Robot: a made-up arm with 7 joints. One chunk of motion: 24 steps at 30 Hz.
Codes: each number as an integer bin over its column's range. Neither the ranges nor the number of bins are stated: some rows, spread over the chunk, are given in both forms.
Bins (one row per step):
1: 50 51 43 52 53 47 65
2: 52 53 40 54 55 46 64
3: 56 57 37 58 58 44 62
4: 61 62 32 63 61 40 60
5: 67 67 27 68 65 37 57
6: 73 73 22 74 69 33 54
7: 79 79 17 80 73 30 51
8: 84 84 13 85 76 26 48
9: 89 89 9 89 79 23 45
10: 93 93 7 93 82 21 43
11: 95 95 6 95 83 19 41
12: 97 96 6 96 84 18 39
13: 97 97 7 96 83 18 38
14: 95 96 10 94 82 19 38
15: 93 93 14 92 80 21 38
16: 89 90 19 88 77 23 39
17: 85 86 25 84 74 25 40
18: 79 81 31 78 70 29 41
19: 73 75 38 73 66 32 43
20: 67 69 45 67 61 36 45
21: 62 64 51 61 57 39 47
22: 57 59 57 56 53 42 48
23: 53 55 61 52 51 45 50
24: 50 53 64 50 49 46 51
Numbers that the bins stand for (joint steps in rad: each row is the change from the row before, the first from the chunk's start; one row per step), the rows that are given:
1: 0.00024 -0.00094 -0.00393 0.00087 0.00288 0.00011 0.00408
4: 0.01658 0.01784 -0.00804 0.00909 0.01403 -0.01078 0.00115
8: 0.05073 0.05539 -0.01514 0.02554 0.03494 -0.03256 -0.00588
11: 0.06706 0.07417 -0.01776 0.03301 0.04470 -0.04344 -0.00998
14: 0.06706 0.07588 -0.01626 0.03226 0.04330 -0.04344 -0.01174
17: 0.05221 0.05881 -0.01066 0.02479 0.03215 -0.03411 -0.01057
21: 0.01806 0.02125 -0.00094 0.00760 0.00845 -0.01233 -0.00646
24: 0.00024 0.00247 0.00392 -0.00063 -0.00270 -0.00144 -0.00412
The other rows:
2: 0.00321 0.00247 -0.00505 0.00236 0.00567 -0.00144 0.00349
3: 0.00915 0.00930 -0.00617 0.00535 0.00985 -0.00456 0.00232
5: 0.02548 0.02637 -0.00991 0.01283 0.01961 -0.01544 -0.00061
6: 0.03439 0.03662 -0.01178 0.01731 0.02518 -0.02167 -0.00236
7: 0.04330 0.04686 -0.01365 0.02180 0.03076 -0.02633 -0.00412
9: 0.05815 0.06393 -0.01664 0.02853 0.03912 -0.03722 -0.00764
10: 0.06409 0.07076 -0.01738 0.03152 0.04330 -0.04033 -0.00881
12: 0.07003 0.07588 -0.01776 0.03376 0.04609 -0.04500 -0.01115
13: 0.07003 0.07759 -0.01738 0.03376 0.04470 -0.04500 -0.01174
15: 0.06409 0.07076 -0.01477 0.03077 0.04052 -0.04033 -0.01174
16: 0.05815 0.06564 -0.01290 0.02778 0.03633 -0.03722 -0.01115
18: 0.04330 0.05027 -0.00841 0.02030 0.02658 -0.02789 -0.00998
19: 0.03439 0.04003 -0.00580 0.01657 0.02100 -0.02322 -0.00881
20: 0.02548 0.02979 -0.00318 0.01208 0.01403 -0.01700 -0.00764
22: 0.01064 0.01272 0.00130 0.00386 0.00288 -0.00767 -0.00588
23: 0.00470 0.00589 0.00280 0.00087 0.00009 -0.00300 -0.00471

